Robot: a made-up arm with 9 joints. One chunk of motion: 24 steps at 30 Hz.
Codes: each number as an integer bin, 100 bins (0 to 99) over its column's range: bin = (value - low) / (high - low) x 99, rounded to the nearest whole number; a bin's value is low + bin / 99 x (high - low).
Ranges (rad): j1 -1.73..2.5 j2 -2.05..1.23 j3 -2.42..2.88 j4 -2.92..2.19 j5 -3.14..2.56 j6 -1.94..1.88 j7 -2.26..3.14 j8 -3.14..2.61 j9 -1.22..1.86
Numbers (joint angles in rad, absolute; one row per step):
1: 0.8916 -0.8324 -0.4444 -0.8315 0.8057 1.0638 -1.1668 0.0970 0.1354
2: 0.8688 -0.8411 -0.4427 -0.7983 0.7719 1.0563 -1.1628 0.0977 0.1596
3: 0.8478 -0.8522 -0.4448 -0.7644 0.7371 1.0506 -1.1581 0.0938 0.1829
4: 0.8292 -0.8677 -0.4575 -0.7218 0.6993 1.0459 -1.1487 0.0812 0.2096
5: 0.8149 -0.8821 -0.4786 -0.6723 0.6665 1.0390 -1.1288 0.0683 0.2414
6: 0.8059 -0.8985 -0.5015 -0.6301 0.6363 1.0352 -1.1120 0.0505 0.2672
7: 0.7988 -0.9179 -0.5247 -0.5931 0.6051 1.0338 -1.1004 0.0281 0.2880
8: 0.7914 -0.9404 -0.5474 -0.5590 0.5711 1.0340 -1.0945 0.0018 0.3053
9: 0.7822 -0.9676 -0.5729 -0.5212 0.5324 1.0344 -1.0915 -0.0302 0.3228
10: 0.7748 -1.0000 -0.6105 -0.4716 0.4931 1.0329 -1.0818 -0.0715 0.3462
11: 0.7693 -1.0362 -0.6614 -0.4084 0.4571 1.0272 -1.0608 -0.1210 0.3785
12: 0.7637 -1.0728 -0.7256 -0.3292 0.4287 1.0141 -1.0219 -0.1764 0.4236
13: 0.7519 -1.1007 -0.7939 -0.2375 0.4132 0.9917 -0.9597 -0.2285 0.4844
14: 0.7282 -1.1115 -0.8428 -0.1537 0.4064 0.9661 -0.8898 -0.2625 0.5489
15: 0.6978 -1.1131 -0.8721 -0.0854 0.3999 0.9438 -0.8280 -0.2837 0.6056
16: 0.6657 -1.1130 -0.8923 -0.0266 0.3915 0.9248 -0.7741 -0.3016 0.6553
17: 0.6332 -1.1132 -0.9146 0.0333 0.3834 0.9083 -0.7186 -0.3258 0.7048
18: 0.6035 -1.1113 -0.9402 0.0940 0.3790 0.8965 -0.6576 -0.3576 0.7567
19: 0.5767 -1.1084 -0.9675 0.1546 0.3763 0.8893 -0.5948 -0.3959 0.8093
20: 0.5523 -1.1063 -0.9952 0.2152 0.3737 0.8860 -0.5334 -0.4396 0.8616
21: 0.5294 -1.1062 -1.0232 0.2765 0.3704 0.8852 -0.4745 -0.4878 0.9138
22: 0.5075 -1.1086 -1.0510 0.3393 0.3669 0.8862 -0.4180 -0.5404 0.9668
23: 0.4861 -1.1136 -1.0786 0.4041 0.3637 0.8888 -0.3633 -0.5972 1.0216
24: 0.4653 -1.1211 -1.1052 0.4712 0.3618 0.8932 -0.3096 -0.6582 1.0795
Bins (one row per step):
1: 61 37 37 40 69 78 20 56 44
2: 61 36 37 41 68 78 20 56 44
3: 60 36 37 42 67 78 20 56 45
4: 60 36 37 43 67 77 20 55 46
5: 60 35 36 44 66 77 21 55 47
6: 59 35 36 44 66 77 21 55 48
7: 59 34 35 45 65 77 21 55 48
8: 59 33 35 46 64 77 21 54 49
9: 59 33 35 46 64 77 21 54 50
10: 59 32 34 47 63 77 22 53 50
11: 58 31 33 49 62 77 22 52 51
12: 58 29 32 50 62 77 23 51 53
13: 58 29 30 52 62 76 24 50 55
14: 58 28 29 54 62 75 25 50 57
15: 57 28 29 55 61 75 26 49 59
16: 56 28 29 56 61 74 27 49 60
17: 55 28 28 57 61 74 28 48 62
18: 55 28 28 58 61 74 29 48 64
19: 54 28 27 60 61 73 31 47 65
20: 53 28 27 61 61 73 32 46 67
21: 53 28 26 62 61 73 33 46 69
22: 52 28 26 63 61 73 34 45 70
23: 52 28 25 64 61 73 35 44 72
24: 51 28 25 66 61 73 36 43 74

